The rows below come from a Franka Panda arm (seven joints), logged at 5 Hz.
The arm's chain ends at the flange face. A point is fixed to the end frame.
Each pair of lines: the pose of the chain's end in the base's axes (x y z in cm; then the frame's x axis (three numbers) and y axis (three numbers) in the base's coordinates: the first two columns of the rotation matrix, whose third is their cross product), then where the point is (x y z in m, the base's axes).
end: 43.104 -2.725 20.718 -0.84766 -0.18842 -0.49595 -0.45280 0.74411 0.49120
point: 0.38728 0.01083 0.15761
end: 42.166 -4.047 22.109 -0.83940 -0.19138 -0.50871 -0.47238 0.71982 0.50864
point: 0.37752 -0.00187 0.17227
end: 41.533 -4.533 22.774 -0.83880 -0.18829 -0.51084 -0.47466 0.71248 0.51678
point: 0.37106 -0.00632 0.17936
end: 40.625 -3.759 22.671 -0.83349 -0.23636 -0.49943 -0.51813 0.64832 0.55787
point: 0.35767 -0.00045 0.18108
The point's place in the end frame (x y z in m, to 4 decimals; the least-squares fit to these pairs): 0.0545 0.0238 0.0478
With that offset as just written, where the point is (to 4 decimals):
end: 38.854 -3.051 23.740 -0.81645 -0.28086 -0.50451 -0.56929 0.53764 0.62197
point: 0.3351 0.0050 0.1961
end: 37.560 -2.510 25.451 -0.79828 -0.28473 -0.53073 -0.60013 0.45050 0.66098
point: 0.3202 0.0106 0.2160
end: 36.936 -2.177 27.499 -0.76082 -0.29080 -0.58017 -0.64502 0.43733 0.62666
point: 0.3160 0.0135 0.2334
